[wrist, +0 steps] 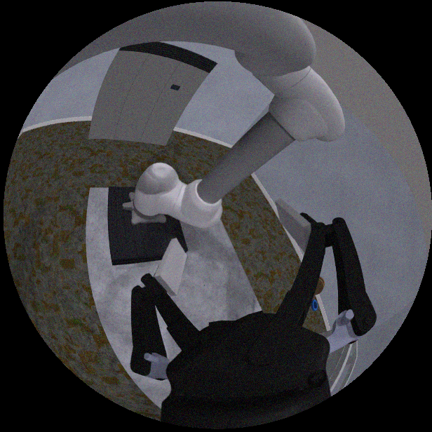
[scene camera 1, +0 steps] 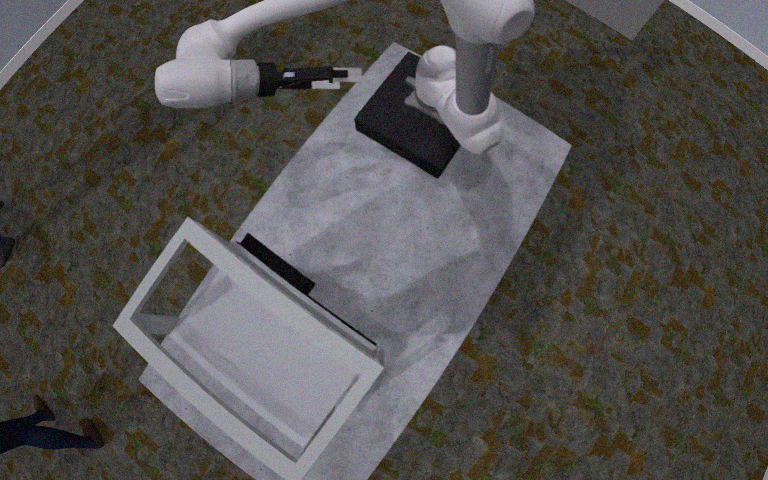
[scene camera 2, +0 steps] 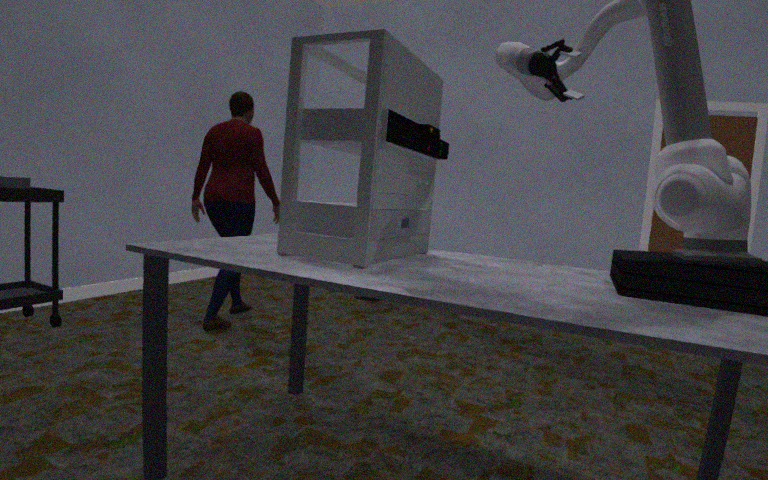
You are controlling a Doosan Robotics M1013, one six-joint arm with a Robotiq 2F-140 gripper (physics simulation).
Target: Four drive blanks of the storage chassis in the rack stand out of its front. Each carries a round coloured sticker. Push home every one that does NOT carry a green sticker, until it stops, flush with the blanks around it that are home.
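Places are measured from the arm's base along level axes (x ahead, y left, z up), in metres.
Pixels of known places: gripper, fingertip midpoint: [scene camera 1: 349,79] [scene camera 2: 580,77]; arm's base, link origin: [scene camera 2: 713,259].
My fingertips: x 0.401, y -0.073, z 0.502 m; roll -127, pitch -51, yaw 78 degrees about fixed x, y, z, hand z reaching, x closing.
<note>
For each thing: its top centre in the pictures, then the offset to it from my fingertips. "pt": a spot on its surface instead. Level surfaces: height alone.
- black storage chassis, surface spot: [scene camera 2: 399,129] pt dz -0.225, dx +0.459, dy +0.295 m
- yellow sticker, top centre: [scene camera 2: 431,126] dz -0.188, dx +0.418, dy +0.132 m
- red sticker, top centre: [scene camera 2: 429,144] dz -0.245, dx +0.418, dy +0.140 m
- green sticker, top centre: [scene camera 2: 440,149] dz -0.245, dx +0.414, dy +0.021 m
- grey table, surface height: dz -0.611 m
The rack [scene camera 1: 156,271] [scene camera 2: 404,84] stands on the table, with the black storage chassis [scene camera 2: 399,129] across its front. Dark blanks [scene camera 1: 277,263] stand out of the front in the top view. In the side view, a yellow sticker [scene camera 2: 431,130] sits above a red sticker [scene camera 2: 428,147], and a green sticker [scene camera 2: 441,151] sits on a low block at the far end. A fourth sticker cannot be made out, nor exactly how far each blank stands out. My gripper [scene camera 1: 342,79] [scene camera 2: 573,74] [wrist: 228,230] is open and empty, high up and well away from the chassis.
The arm's black base plate [scene camera 1: 402,121] [scene camera 2: 679,283] [wrist: 142,245] lies on the grey table [scene camera 1: 362,226] [scene camera 2: 509,288] [wrist: 200,295]. A person [scene camera 2: 232,161] in red stands behind the rack. A dark cart [scene camera 2: 31,195] is at the left. A grey cabinet [wrist: 145,95] stands by the wall.
</note>
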